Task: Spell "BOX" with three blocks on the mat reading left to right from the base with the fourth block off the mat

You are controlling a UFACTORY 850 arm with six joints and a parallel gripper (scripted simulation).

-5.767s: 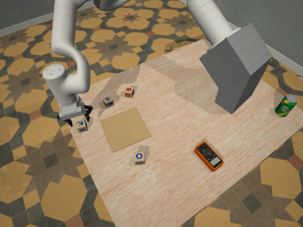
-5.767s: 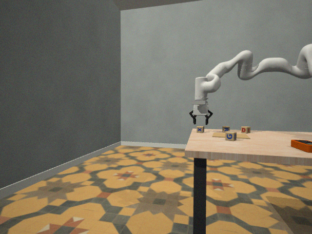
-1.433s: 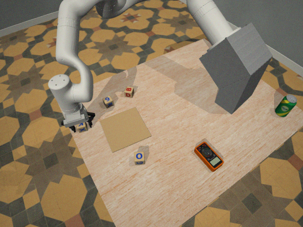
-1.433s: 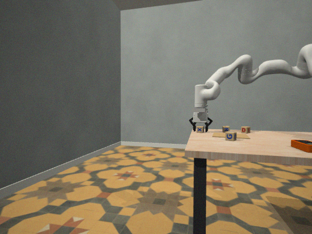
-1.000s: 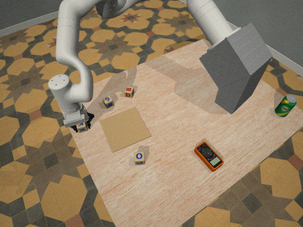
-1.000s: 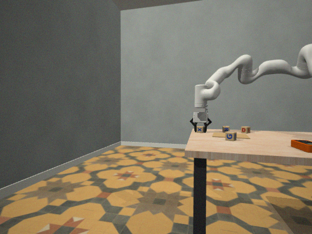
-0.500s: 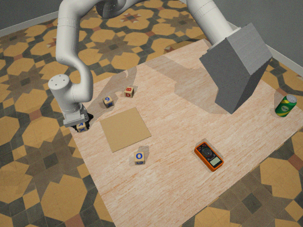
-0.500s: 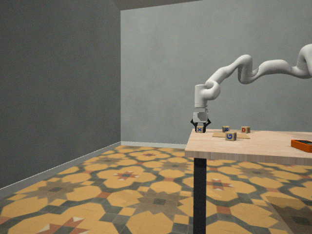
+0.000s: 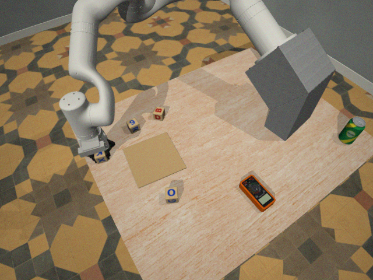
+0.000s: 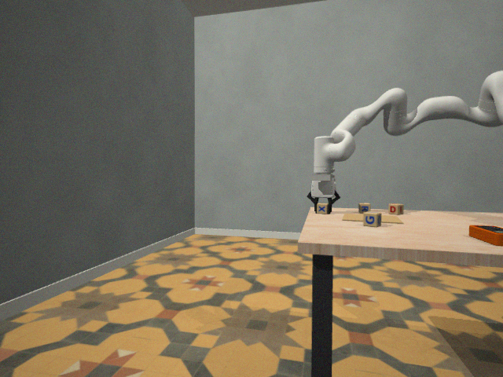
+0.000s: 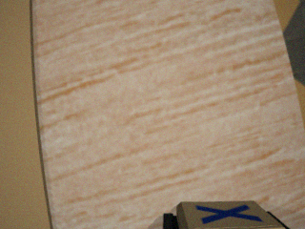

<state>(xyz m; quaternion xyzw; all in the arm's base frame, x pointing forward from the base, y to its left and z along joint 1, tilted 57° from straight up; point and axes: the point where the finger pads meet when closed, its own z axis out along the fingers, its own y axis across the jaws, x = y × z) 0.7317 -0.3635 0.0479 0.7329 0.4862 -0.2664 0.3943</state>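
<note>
Right now my hand is right at the X block. From my hand the other things lie so: B block 32 cm behind, 2 cm to the right; O block 10 cm behind, 32 cm to the left; tan mat 16 cm behind, 14 cm to the left, 2 cm below.
</note>
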